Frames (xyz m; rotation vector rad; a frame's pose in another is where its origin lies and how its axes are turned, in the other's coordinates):
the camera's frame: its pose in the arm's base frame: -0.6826 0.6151 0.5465 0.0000 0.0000 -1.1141
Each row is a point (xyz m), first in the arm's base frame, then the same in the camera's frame.
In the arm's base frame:
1: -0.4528 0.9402 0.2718
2: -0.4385 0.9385 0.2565
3: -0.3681 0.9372 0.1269
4: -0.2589 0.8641 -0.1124
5: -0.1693 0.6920 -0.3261
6: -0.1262 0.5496 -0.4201
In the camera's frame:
1: -0.1904 0.3496 -0.2747
2: -0.1826 0.3617 -0.2900
3: -0.1504 0.4243 -0.4196
4: -0.0366 0.4901 -0.6589
5: 0.1573 0.4946 -0.8726
6: 0.3042 0.4705 -0.9666

